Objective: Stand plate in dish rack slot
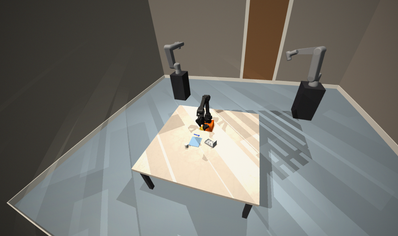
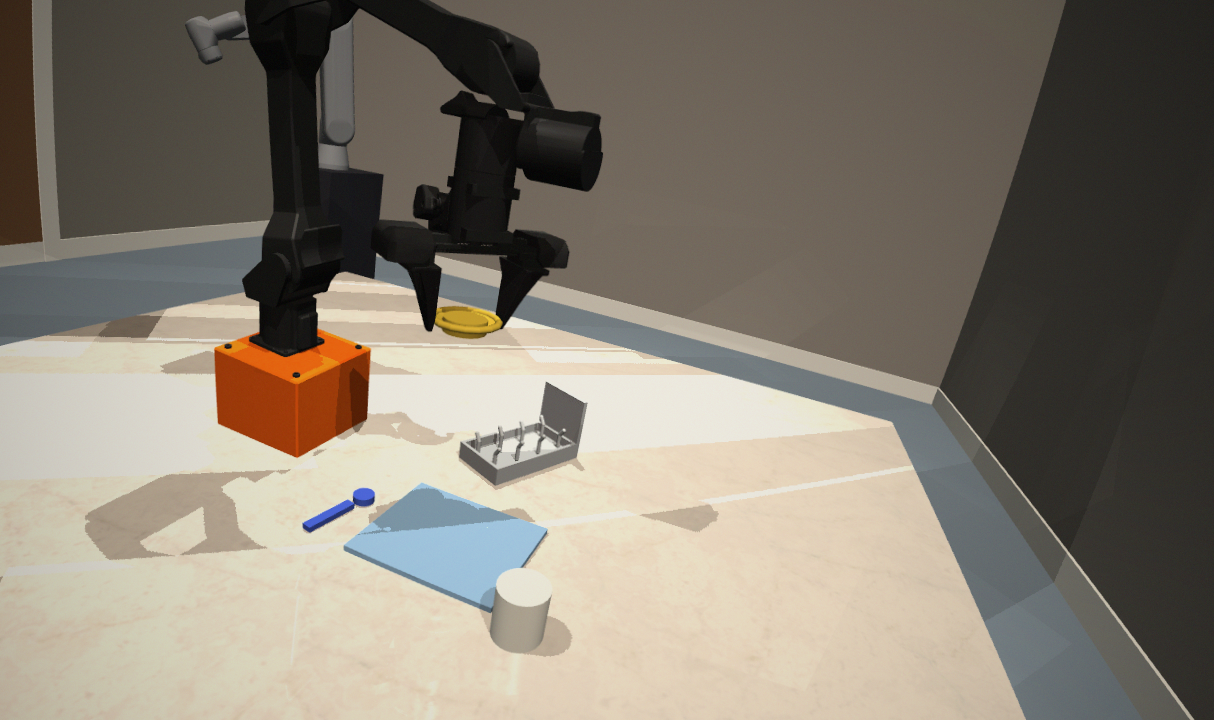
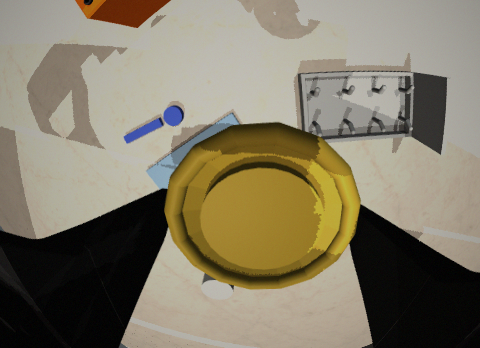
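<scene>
Now: gripper tip 16 cm above the grey dish rack, 10 cm to the right of it and 4 cm short of it. From my gripper tip the other things lie so: light blue mat 18 cm below, 9 cm to the right, 6 cm ahead; then blue spoon 18 cm below, 10 cm to the right, 5 cm behind; then yellow plate 1 cm above.
</scene>
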